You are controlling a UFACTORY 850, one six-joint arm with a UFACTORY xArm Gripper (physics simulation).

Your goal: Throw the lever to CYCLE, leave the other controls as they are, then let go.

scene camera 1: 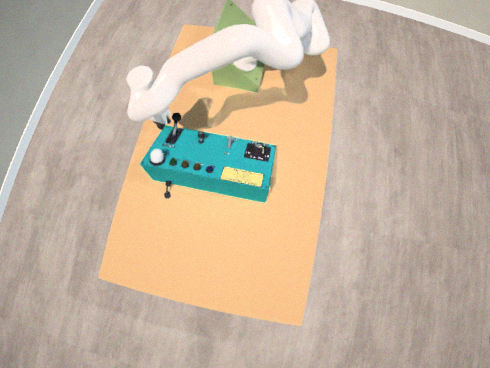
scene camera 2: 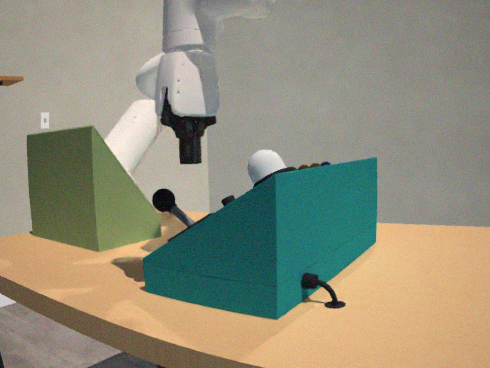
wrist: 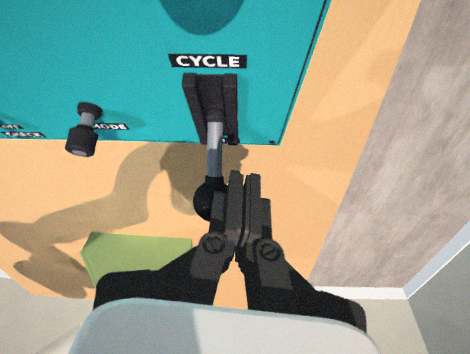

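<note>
The teal control box [scene camera 1: 215,155] [scene camera 2: 325,225] [wrist: 100,60] has a lever [scene camera 1: 176,118] [scene camera 2: 163,200] [wrist: 214,152] with a black ball knob in a black slot. The lever leans toward the arm's base, at the slot end away from the CYCLE label [wrist: 208,61]. The label at the other slot end is mostly hidden by the lever. My gripper [scene camera 2: 190,162] [wrist: 240,189] is shut and empty, pointing down above the lever. In the wrist view its fingers overlap the right of the knob; in scene camera 2 a gap separates them.
Left of the lever in the wrist view is the MODE knob [scene camera 1: 201,136] [wrist: 81,140]. The box also bears a toggle [scene camera 1: 230,142], a black selector [scene camera 1: 258,151], a white dome [scene camera 1: 157,156] [scene camera 2: 265,166] and several small coloured buttons. A green wedge [scene camera 2: 65,185] [wrist: 135,252] stands behind the lever.
</note>
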